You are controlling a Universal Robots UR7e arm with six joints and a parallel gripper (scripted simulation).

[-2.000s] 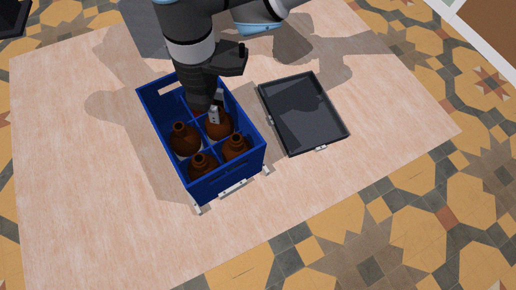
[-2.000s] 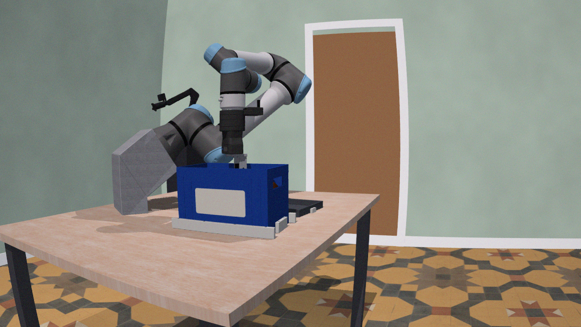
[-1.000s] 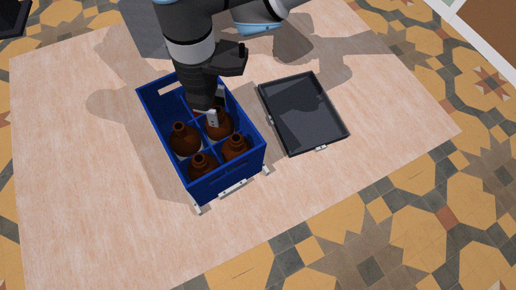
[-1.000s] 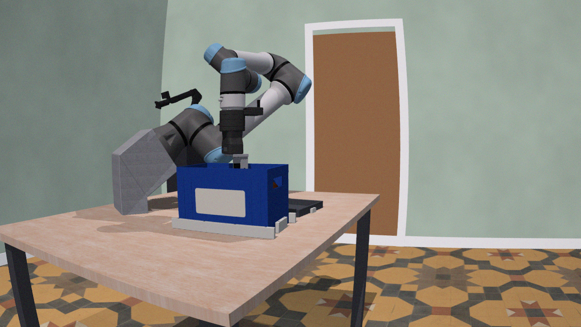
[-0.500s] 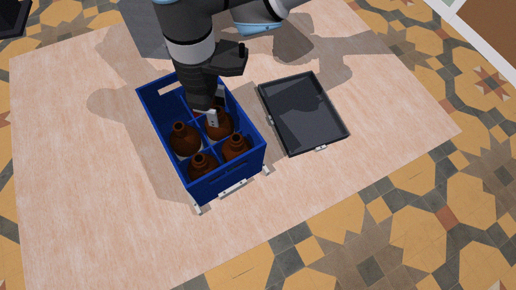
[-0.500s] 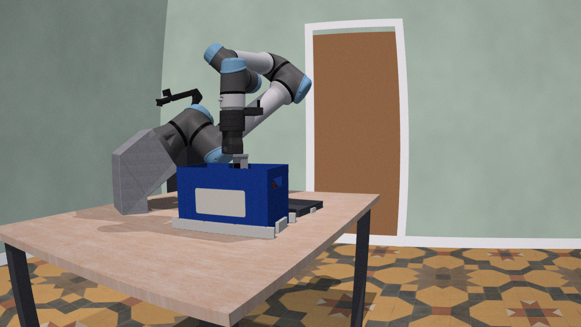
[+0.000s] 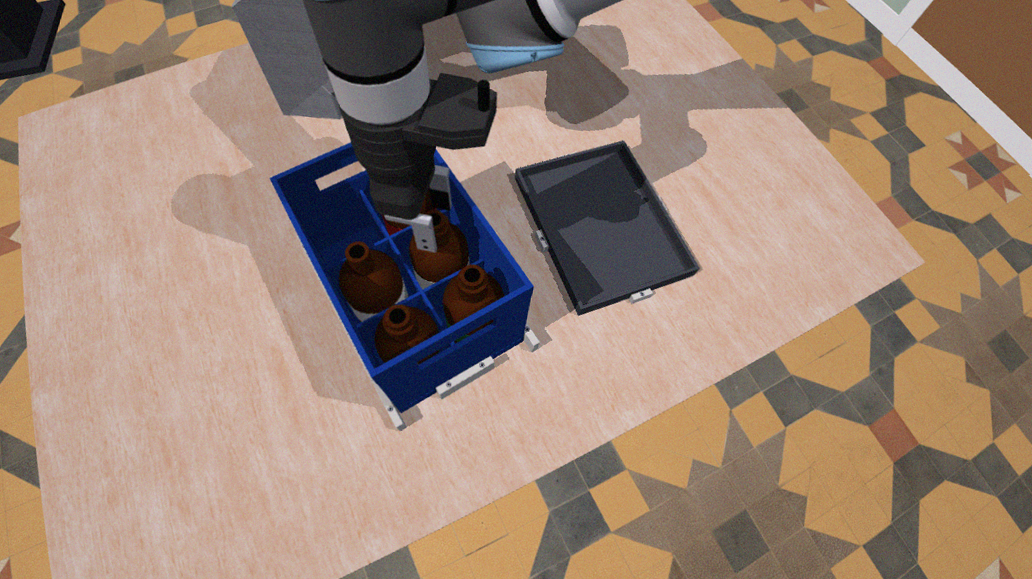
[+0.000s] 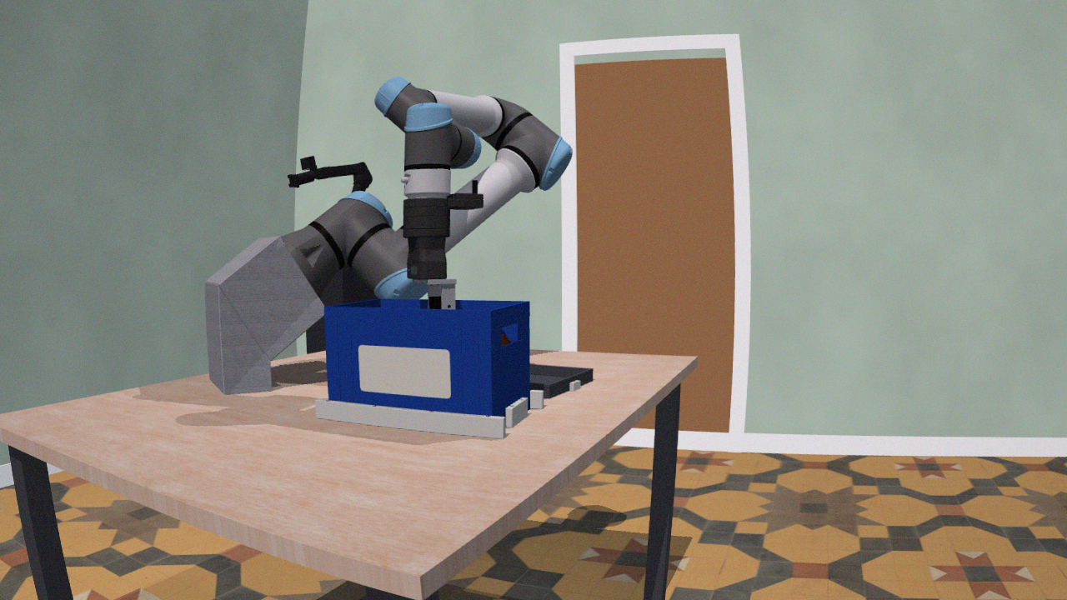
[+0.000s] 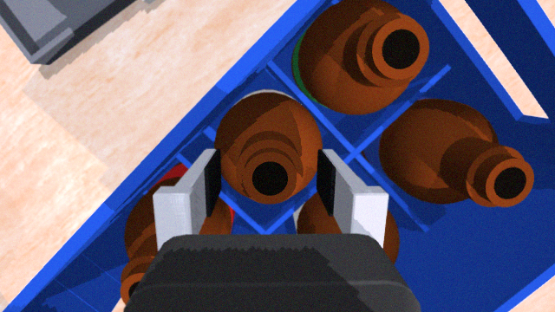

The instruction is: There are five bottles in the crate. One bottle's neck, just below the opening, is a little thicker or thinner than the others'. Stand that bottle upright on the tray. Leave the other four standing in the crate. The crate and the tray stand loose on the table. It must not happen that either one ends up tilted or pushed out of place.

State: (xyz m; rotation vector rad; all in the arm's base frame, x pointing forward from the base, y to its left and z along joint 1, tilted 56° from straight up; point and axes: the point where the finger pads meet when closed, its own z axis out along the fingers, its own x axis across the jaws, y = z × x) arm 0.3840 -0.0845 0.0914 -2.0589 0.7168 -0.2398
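Right now my hand is 80 mm above the blue crate, 40 mm to the left of it and 10 mm short of it. Also, from my hand: glass bottle (90 mm behind, 80 mm below, 30 mm to the right); dark tray (250 mm to the left, 150 mm below, 50 mm behind).
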